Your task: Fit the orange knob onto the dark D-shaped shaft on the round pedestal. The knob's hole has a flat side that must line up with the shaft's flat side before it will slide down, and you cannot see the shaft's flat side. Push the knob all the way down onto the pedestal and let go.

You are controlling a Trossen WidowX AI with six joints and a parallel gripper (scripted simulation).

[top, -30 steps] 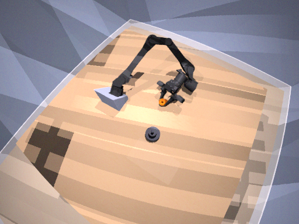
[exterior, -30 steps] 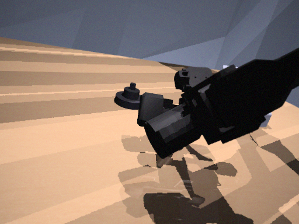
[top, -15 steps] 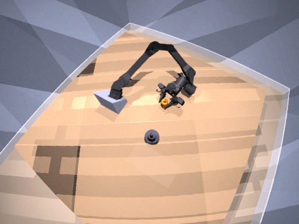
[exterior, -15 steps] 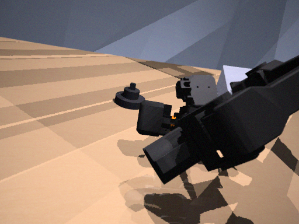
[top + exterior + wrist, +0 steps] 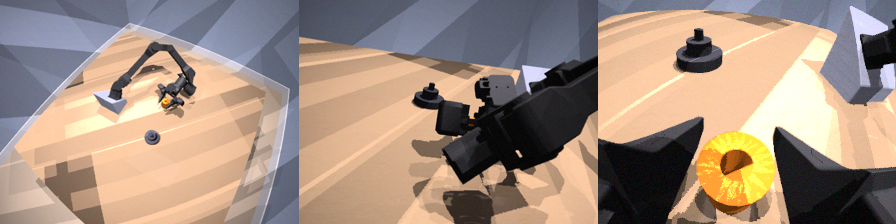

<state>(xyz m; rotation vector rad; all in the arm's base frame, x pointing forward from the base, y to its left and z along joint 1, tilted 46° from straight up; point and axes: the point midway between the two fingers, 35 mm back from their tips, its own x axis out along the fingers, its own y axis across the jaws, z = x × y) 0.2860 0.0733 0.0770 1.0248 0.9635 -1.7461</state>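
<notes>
The orange knob is 1 cm ahead of my gripper tip, 3 cm to the left of it and 2 cm below it. From my gripper tip the other things lie so: dark pedestal (2 cm ahead, 19 cm to the right, 2 cm below).
</notes>
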